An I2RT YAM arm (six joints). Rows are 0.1 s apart.
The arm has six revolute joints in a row. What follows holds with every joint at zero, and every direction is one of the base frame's.
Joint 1 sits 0.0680 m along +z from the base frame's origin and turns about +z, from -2.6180 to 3.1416 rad.
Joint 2 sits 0.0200 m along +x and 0.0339 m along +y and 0.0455 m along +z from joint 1 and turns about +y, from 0.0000 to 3.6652 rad.
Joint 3 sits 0.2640 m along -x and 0.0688 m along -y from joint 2 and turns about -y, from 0.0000 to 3.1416 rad.
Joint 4 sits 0.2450 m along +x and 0.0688 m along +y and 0.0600 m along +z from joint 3 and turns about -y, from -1.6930 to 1.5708 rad.
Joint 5 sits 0.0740 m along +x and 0.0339 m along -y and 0.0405 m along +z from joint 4 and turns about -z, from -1.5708 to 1.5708 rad.
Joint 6 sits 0.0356 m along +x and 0.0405 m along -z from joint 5 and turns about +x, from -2.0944 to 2.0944 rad.
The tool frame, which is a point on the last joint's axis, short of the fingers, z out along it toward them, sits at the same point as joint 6; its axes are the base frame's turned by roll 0.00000, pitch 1.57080 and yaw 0.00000 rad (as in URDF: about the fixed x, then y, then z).
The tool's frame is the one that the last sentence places.
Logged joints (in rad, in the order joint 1, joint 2, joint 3, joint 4, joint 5, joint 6), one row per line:
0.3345, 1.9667, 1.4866, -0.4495, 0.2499, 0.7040
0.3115, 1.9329, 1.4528, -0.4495, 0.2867, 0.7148
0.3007, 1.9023, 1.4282, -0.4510, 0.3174, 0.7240
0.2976, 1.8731, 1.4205, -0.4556, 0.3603, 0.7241
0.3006, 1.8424, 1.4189, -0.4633, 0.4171, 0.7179
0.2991, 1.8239, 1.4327, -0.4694, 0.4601, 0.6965
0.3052, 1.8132, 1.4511, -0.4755, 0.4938, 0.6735
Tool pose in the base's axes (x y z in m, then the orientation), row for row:
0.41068, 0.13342, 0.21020, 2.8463, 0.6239, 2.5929
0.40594, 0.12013, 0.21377, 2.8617, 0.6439, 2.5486
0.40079, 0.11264, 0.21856, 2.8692, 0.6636, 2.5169
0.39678, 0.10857, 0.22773, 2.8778, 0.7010, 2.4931
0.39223, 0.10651, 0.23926, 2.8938, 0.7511, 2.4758
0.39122, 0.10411, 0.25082, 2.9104, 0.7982, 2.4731
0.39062, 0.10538, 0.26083, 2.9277, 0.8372, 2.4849
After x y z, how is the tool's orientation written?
As angles about the fixed x, y, z axes (roll, pitch, yaw), in radians.
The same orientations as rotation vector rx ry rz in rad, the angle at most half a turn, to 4 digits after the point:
0.5533, 2.4019, 0.1374
0.6050, 2.3738, 0.0912
0.6376, 2.3480, 0.0596
0.6537, 2.3099, 0.0222
0.6605, 2.2641, -0.0262
0.6526, 2.2250, -0.0664
0.6331, 2.1965, -0.0956

